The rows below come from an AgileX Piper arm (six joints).
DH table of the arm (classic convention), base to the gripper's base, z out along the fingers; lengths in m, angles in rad. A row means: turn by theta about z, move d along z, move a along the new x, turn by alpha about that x. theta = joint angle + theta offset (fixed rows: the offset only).
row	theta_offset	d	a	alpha
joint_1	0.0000	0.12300	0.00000	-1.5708
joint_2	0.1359	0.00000	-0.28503	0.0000
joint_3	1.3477	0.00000	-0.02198	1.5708
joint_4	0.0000	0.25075	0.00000	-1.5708
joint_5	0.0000	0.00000	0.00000	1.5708
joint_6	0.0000	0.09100	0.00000	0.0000
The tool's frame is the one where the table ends.
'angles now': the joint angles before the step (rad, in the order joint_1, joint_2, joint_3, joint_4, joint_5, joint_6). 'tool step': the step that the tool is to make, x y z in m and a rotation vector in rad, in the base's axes. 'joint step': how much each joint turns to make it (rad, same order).
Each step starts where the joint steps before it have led.
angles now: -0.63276, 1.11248, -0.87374, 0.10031, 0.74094, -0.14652
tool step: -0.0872, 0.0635, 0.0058, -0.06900, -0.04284, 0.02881
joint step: -0.00014, -0.44771, 0.17917, -0.02100, 0.19492, -0.01479
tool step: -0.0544, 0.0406, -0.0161, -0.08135, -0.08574, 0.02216
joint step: -0.00116, -0.34153, 0.11279, 0.00207, 0.11320, -0.02036
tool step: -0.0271, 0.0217, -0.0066, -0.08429, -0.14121, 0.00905
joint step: 0.00098, -0.21485, 0.03778, 0.01732, 0.01337, 0.00055
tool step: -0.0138, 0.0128, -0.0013, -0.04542, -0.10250, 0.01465
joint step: 0.00030, -0.11462, 0.00455, 0.02729, 0.00043, 0.00131
